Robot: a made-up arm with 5 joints. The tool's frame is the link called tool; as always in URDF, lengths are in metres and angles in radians. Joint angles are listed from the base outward. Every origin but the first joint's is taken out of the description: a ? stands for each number. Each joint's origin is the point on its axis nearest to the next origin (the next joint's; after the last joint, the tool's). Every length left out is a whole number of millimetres.
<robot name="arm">
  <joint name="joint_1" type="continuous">
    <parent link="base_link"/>
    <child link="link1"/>
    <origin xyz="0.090 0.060 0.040" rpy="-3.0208 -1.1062 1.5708"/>
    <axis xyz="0 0 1"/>
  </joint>
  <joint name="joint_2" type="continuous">
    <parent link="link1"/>
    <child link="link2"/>
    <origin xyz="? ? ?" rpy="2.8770 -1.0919 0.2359"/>
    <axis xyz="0 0 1"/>
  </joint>
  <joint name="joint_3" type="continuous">
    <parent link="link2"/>
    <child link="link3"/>
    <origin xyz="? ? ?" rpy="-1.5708 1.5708 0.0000"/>
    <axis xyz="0 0 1"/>
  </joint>
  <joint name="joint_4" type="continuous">
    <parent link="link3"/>
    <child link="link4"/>
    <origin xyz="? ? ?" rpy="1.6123 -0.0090 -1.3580"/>
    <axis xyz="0 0 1"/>
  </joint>
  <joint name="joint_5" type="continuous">
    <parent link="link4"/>
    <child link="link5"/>
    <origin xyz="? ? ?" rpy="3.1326 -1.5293 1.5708"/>
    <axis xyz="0 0 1"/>
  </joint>
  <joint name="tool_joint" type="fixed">
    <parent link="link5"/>
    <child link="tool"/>
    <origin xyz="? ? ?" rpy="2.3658 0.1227 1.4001"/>
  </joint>
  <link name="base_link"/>
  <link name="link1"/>
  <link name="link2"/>
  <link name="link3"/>
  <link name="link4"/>
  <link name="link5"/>
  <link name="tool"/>
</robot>
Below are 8 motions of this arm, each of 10 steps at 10 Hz.
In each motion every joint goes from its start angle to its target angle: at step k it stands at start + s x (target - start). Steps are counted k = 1, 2, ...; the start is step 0. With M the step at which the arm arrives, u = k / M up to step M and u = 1 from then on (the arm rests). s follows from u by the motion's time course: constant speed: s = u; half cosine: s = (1 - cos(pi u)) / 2; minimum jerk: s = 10 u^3 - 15 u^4 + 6 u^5.
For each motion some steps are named. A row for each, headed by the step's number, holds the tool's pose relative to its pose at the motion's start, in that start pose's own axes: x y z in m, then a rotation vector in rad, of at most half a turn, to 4 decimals.
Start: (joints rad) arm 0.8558 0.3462 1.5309 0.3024 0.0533
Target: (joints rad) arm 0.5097 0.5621 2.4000 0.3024 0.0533
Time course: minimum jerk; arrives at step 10
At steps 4, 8, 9, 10:
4: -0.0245 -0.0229 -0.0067 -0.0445 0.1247 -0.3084
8: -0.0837 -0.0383 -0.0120 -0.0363 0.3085 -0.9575
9: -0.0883 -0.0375 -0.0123 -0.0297 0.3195 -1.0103
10: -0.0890 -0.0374 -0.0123 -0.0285 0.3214 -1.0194

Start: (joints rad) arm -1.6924 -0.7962 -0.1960 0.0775 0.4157
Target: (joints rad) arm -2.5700 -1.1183 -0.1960 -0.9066 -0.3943
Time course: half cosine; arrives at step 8
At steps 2, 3, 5, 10:
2: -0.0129 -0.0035 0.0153 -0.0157 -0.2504 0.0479
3: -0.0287 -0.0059 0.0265 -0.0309 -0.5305 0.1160
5: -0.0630 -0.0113 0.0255 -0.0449 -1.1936 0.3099
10: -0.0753 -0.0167 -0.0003 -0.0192 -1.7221 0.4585

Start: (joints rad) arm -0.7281 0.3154 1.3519 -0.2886 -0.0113
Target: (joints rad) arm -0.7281 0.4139 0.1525 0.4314 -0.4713
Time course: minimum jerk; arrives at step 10
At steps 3, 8, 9, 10:
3: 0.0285 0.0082 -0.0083 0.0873 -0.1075 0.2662
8: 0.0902 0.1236 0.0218 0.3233 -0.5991 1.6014
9: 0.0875 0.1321 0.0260 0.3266 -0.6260 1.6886
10: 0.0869 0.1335 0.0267 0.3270 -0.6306 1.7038

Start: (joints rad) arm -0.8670 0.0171 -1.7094 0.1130 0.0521
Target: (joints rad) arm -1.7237 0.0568 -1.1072 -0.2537 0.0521
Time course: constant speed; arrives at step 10
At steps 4, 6, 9, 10:
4: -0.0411 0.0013 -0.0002 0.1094 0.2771 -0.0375
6: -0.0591 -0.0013 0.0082 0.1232 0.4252 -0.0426
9: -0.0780 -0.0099 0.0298 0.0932 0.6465 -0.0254
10: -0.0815 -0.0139 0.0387 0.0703 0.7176 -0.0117

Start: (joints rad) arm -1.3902 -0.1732 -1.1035 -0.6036 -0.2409
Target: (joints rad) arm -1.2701 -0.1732 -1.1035 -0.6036 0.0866
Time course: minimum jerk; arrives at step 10
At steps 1, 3, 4, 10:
1: -0.0001 0.0000 -0.0001 -0.0007 0.0015 -0.0028
3: -0.0011 0.0000 -0.0017 -0.0138 0.0289 -0.0541
4: -0.0022 0.0000 -0.0034 -0.0259 0.0560 -0.1055
10: -0.0084 0.0000 -0.0104 -0.0697 0.1744 -0.3361

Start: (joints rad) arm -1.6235 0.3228 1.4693 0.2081 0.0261
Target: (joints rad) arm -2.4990 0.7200 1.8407 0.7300 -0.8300
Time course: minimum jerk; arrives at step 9
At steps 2, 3, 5, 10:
2: 0.0040 -0.0058 0.0025 -0.0439 -0.0275 0.0029
3: 0.0098 -0.0173 0.0072 -0.1148 -0.0687 0.0041
5: 0.0138 -0.0597 0.0239 -0.2764 -0.1640 -0.0236
10: -0.0091 -0.1072 0.0477 -0.3794 -0.2758 -0.0968

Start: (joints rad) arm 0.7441 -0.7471 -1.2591 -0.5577 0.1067
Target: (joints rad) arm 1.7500 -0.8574 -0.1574 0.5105 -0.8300
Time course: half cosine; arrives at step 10
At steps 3, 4, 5, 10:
3: 0.0071 0.0162 0.0146 -0.1806 0.1290 -0.0166
4: 0.0113 0.0220 0.0165 -0.2400 0.2373 -0.0570
5: 0.0122 0.0225 0.0137 -0.2462 0.3526 -0.1343
10: -0.0355 0.0107 -0.0043 0.0384 0.4312 -0.6068

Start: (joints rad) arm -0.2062 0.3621 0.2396 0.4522 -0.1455
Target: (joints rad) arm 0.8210 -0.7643 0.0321 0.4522 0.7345
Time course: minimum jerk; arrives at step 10
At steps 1, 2, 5, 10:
1: 0.0007 0.0000 0.0008 0.0067 -0.0086 -0.0079
2: 0.0046 -0.0004 0.0053 0.0472 -0.0566 -0.0541
5: 0.0128 -0.0191 0.0315 0.5558 -0.3604 -0.4931
10: -0.0075 -0.0320 -0.0027 1.3972 -0.3850 -0.9200

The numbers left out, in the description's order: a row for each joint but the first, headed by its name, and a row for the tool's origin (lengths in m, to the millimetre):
joint_2: -0.045 0.000 0.000
joint_3: 0.050 0.171 0.000
joint_4: 0.065 0.013 0.000
joint_5: -0.007 -0.161 0.000
tool: 0.008 0.039 0.000

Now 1 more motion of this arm.
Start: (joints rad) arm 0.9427 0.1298 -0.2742 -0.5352 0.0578
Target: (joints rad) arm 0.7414 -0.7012 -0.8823 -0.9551 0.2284
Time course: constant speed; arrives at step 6
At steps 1, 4, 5, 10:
1: -0.0016 -0.0058 -0.0048 0.0125 -0.1906 -0.0781
4: 0.0072 -0.0244 -0.0314 0.0956 -0.7721 -0.2507
5: 0.0173 -0.0315 -0.0417 0.1403 -0.9662 -0.2828
10: 0.0317 -0.0394 -0.0509 0.1938 -1.1585 -0.2996

